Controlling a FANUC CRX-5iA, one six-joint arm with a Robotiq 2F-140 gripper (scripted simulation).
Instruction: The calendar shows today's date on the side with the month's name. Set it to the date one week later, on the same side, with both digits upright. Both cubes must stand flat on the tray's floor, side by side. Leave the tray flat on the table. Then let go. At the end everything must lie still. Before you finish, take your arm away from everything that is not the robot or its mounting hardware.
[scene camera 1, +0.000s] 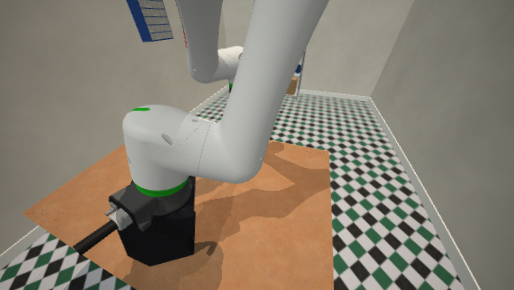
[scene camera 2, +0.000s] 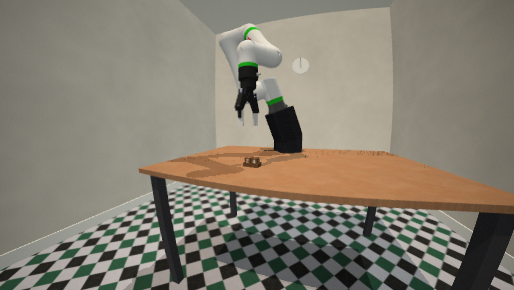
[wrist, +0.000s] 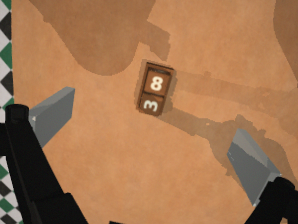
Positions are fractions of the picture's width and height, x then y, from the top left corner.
Note:
In view: the gripper (scene camera 2: 0.48, 0.44).
The gripper shows as well in the wrist view (wrist: 0.52, 0.55).

